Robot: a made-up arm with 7 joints.
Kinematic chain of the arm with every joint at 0, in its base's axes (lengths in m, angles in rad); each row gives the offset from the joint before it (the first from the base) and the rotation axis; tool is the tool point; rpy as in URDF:
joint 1: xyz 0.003 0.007 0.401 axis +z
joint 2: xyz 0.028 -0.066 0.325 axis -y
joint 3: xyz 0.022 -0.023 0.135 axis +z
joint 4: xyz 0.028 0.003 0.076 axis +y
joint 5: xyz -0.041 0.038 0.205 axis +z
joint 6: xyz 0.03 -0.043 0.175 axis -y
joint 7: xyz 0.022 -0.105 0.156 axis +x
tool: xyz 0.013 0.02 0.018 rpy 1.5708 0 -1.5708
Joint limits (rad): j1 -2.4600..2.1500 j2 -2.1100..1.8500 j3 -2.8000..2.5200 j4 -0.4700..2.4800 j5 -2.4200..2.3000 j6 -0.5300..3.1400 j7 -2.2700..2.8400
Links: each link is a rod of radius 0.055 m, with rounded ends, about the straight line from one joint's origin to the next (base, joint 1, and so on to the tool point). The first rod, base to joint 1, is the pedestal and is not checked.
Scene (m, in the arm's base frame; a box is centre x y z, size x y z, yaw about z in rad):
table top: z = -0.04
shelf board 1: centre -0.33 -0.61 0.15 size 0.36 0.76 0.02 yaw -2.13
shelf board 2: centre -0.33 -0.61 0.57 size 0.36 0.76 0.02 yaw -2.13
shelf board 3: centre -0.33 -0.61 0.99 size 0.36 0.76 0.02 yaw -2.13
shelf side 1: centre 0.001 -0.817 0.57 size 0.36 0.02 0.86 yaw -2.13
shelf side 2: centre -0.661 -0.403 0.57 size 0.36 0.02 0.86 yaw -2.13
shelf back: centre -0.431 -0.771 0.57 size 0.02 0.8 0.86 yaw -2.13
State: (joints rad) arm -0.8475 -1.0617 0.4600 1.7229 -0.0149 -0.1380 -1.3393
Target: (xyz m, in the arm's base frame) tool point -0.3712 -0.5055 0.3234
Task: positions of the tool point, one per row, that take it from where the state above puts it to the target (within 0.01 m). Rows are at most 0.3 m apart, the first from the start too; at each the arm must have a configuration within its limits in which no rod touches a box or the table.
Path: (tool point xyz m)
1: 0.1356 -0.4208 0.2700
2: -0.1147 -0.5194 0.2766
3: -0.3712 -0.5055 0.3234

